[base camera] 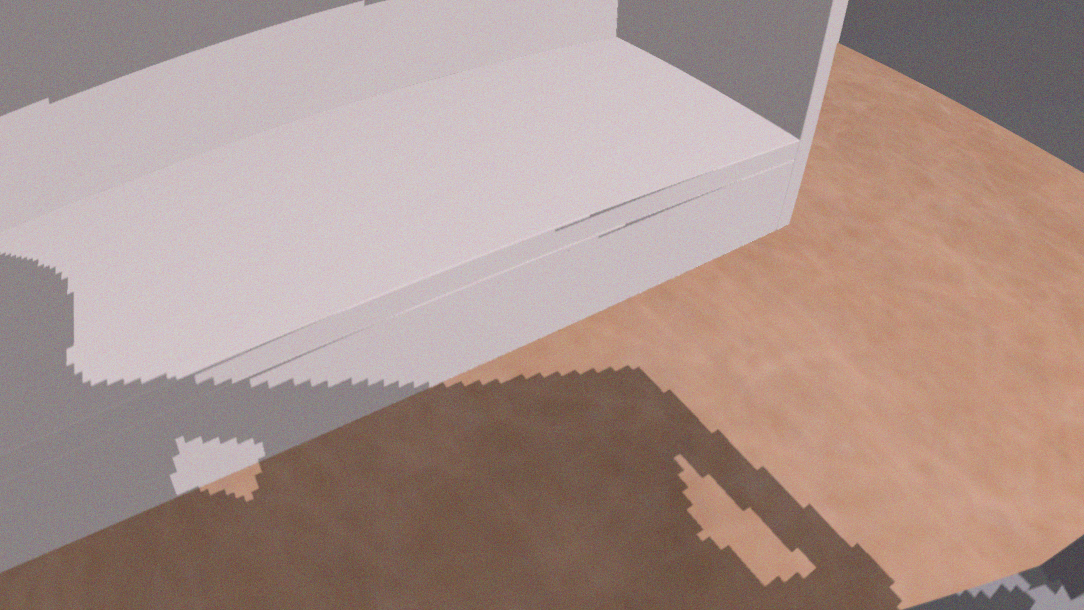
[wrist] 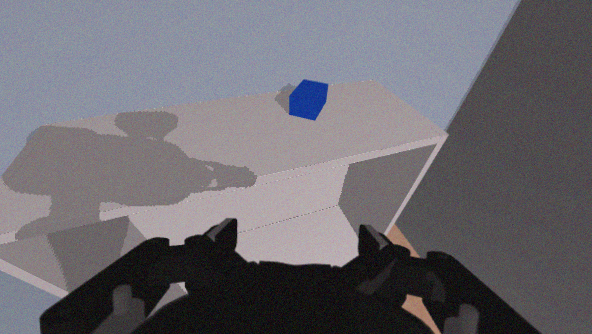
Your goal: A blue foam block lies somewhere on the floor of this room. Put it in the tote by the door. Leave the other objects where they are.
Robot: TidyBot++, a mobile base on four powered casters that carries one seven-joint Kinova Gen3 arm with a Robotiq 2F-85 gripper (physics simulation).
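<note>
A blue block shows in the wrist view, above the centre and a little to the right. It rests on the pale top board of a white shelf unit, close to its back edge. My gripper is open and empty. Its fingertips are in the lower middle of the wrist view, with the block beyond them and apart from them. The gripper and the block do not show in the base camera view. The tote does not show in either view.
In the base camera view the shelf's open lower bay faces me, and wooden floor lies in front and to its right. A dark grey surface stands beyond the shelf's right end. A pale blue-grey surface is behind it. Shadows fall across shelf and floor.
</note>
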